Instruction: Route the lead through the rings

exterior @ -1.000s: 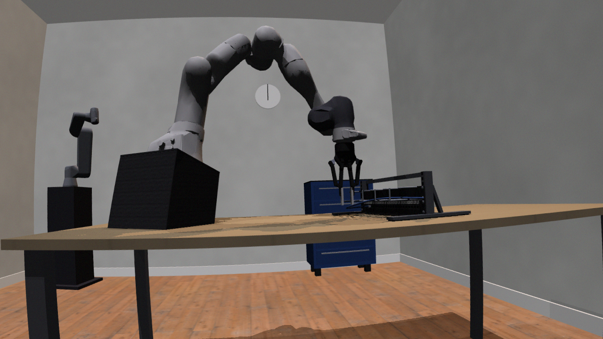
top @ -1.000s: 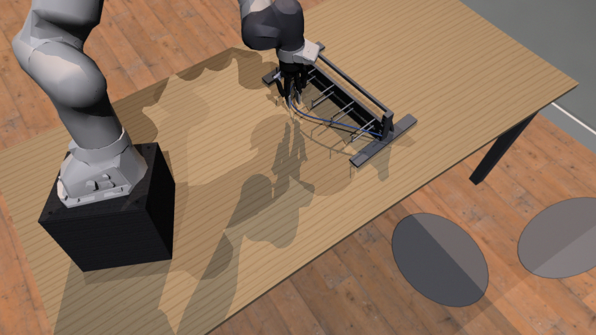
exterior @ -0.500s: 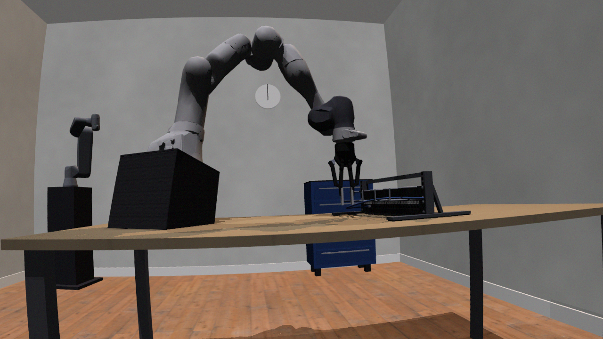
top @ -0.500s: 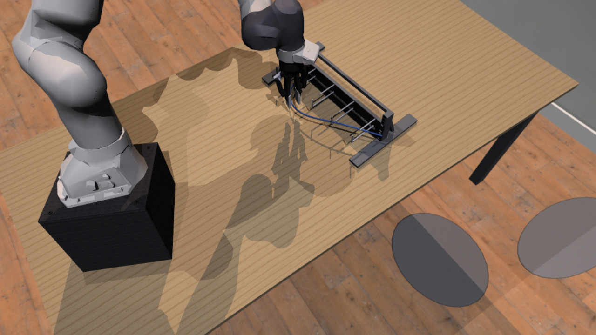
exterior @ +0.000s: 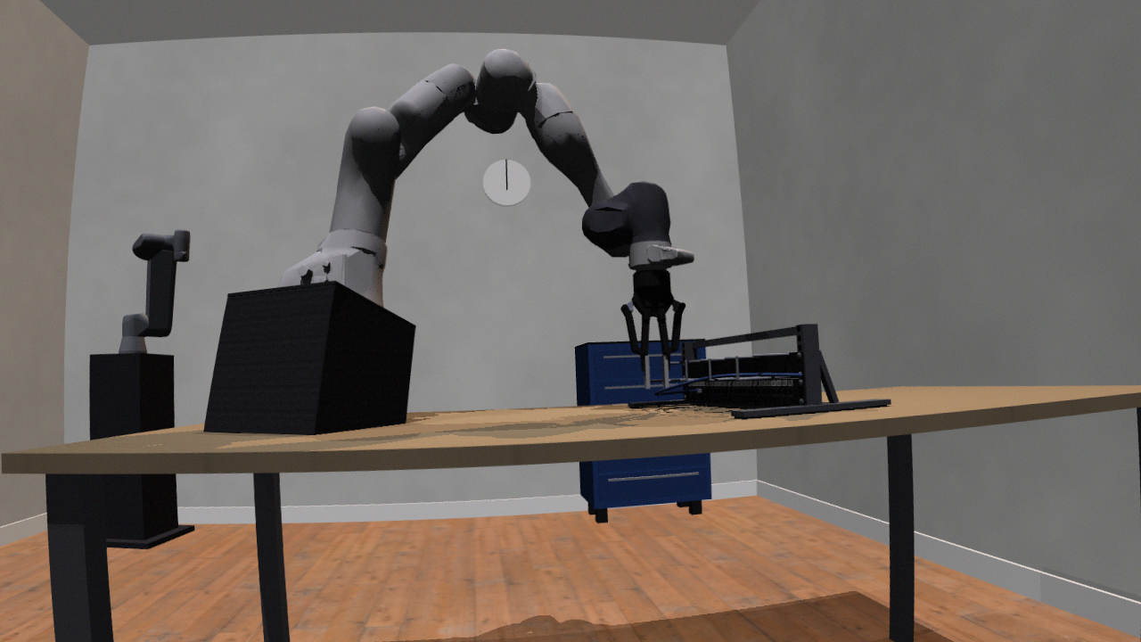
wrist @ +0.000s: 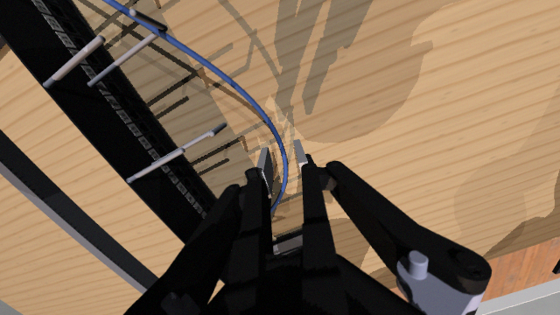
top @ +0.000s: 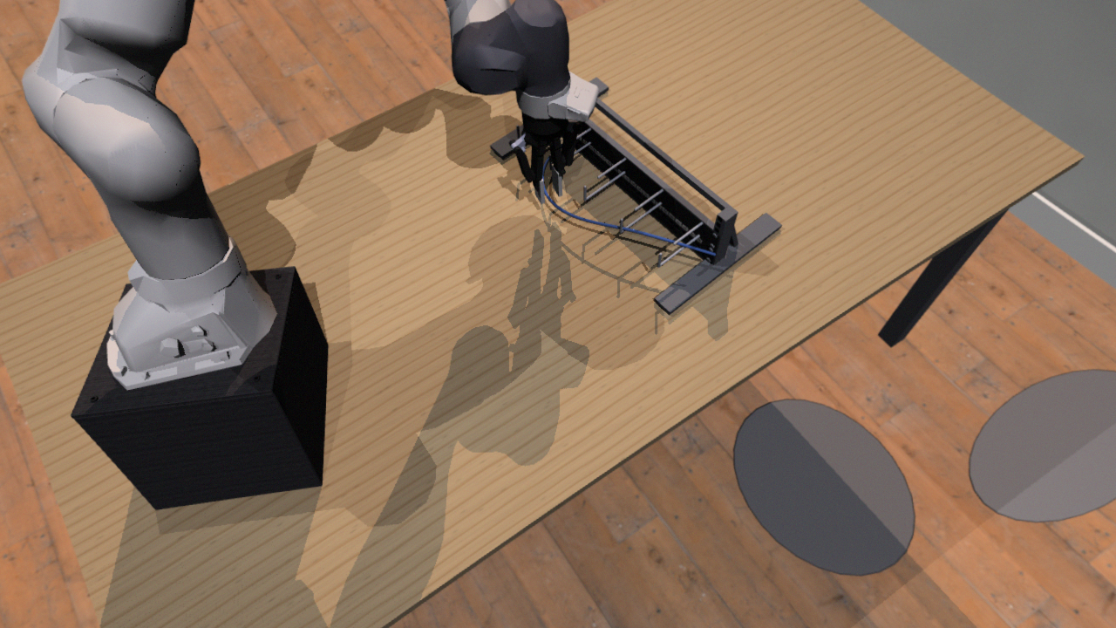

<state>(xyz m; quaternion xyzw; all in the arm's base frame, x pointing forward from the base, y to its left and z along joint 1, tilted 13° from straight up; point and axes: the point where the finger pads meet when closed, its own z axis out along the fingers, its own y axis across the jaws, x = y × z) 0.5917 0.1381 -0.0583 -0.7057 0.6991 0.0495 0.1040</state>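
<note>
Right now the rack is 170 mm ahead of my hand, 20 mm to the right of it and 10 mm below it.
</note>
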